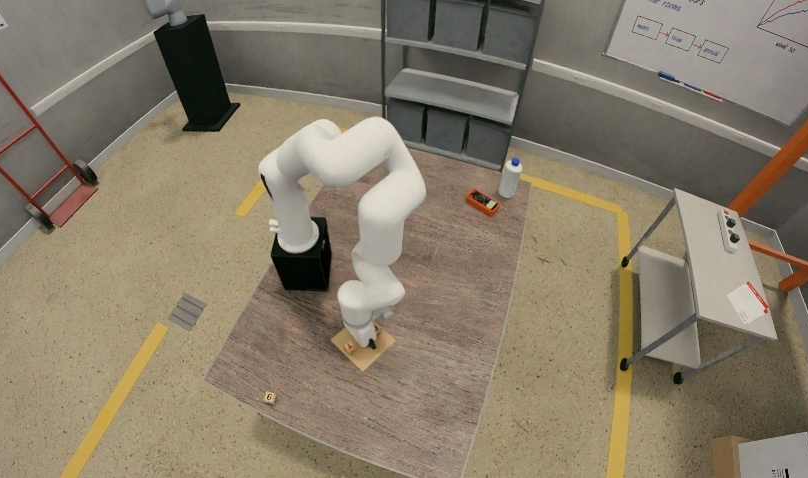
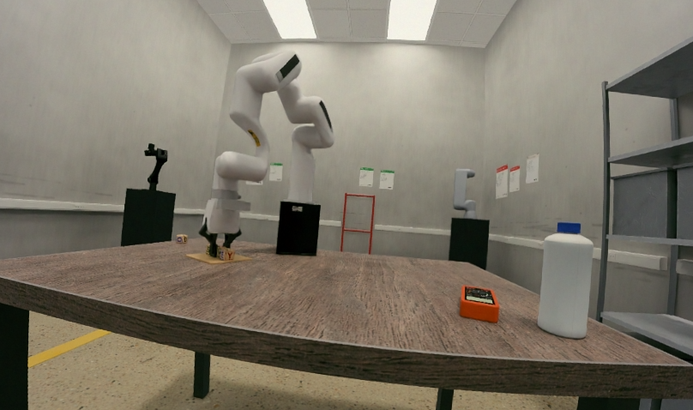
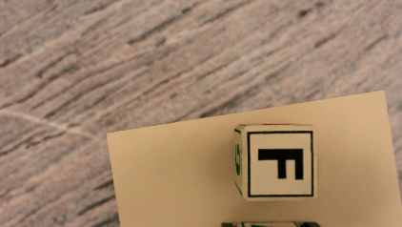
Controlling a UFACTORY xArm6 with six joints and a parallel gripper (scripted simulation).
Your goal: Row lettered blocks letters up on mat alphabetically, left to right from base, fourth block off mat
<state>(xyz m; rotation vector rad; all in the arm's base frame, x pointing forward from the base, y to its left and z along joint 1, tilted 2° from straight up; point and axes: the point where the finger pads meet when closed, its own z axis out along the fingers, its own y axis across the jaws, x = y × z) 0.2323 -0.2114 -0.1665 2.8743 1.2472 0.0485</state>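
The tan mat is 20 mm below my hand. Round my hand: white bottle: 450 mm ahead, 700 mm to the left, 60 mm above.
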